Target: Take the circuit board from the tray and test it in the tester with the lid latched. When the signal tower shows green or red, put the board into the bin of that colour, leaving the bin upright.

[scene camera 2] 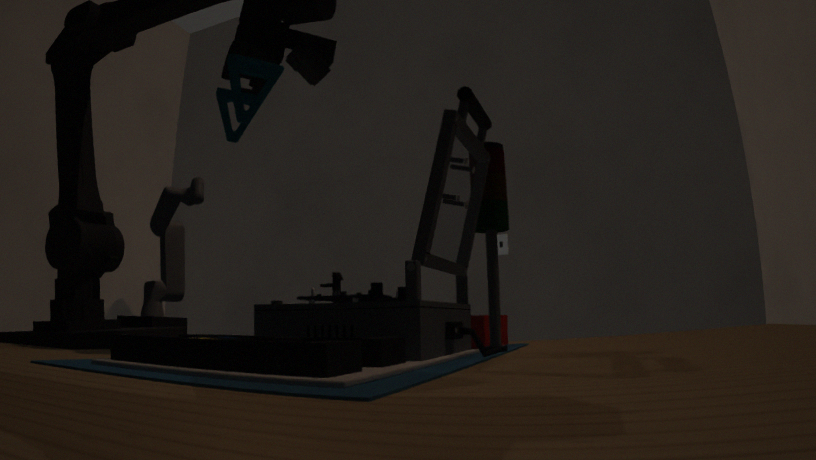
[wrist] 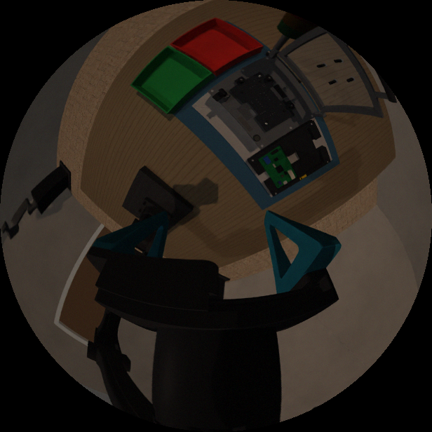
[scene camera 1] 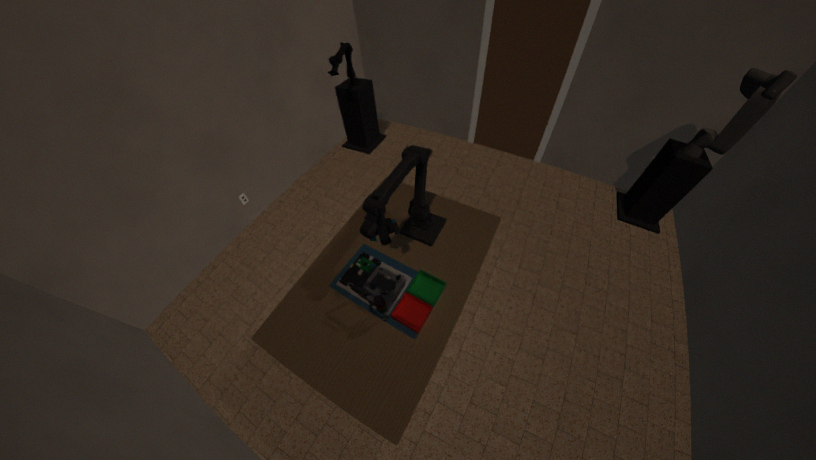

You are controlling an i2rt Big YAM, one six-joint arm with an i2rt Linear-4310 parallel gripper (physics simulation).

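Seen in the pictures: gripper, fingertip midpoint: [scene camera 2: 237, 133]; arm's base, link origin: [scene camera 2: 78, 330] [scene camera 1: 421, 223].
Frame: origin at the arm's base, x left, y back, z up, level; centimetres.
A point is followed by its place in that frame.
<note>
The green circuit board [wrist: 278, 167] [scene camera 1: 365, 264] @(x -15.8, y -40.6, z 0.0 cm) lies in the black tray [wrist: 311, 159] [scene camera 2: 234, 355] @(x -22.9, y -48.6, z -0.5 cm). The grey tester [wrist: 235, 122] [scene camera 2: 365, 320] @(x -8.4, y -52.7, z 2.1 cm) stands beside the tray, its lid [wrist: 372, 95] [scene camera 2: 437, 188] @(x -7.6, y -59.7, z 14.0 cm) raised open. The signal tower [scene camera 2: 494, 188] @(x 7.8, y -63.0, z 17.5 cm) [wrist: 295, 25] stands behind the lid; its red and green sections look dark. The green bin [wrist: 172, 80] [scene camera 1: 427, 286] @(x 21.2, y -36.8, z -1.6 cm) and the red bin [wrist: 217, 45] [scene camera 1: 412, 312] [scene camera 2: 497, 330] are upright and look empty. My gripper [wrist: 216, 216] is open and empty, with teal fingers wide apart, high above the table on the tray's arm-base side.
A blue mat [wrist: 202, 129] [scene camera 2: 365, 393] @(x -26.7, y -60.0, z -2.0 cm) lies under the tray and tester. The arm's base plate [wrist: 137, 192] [scene camera 1: 424, 228] @(x 4.1, y -4.0, z 1.5 cm) stands on the wooden table [scene camera 1: 342, 365] @(x 2.7, y -91.6, z -2.3 cm). Two other arms stand on black pedestals [scene camera 1: 358, 114] [scene camera 1: 665, 182] farther off. A cable [scene camera 2: 475, 337] @(x -0.2, y -61.4, z 0.1 cm) runs beside the tester.
</note>
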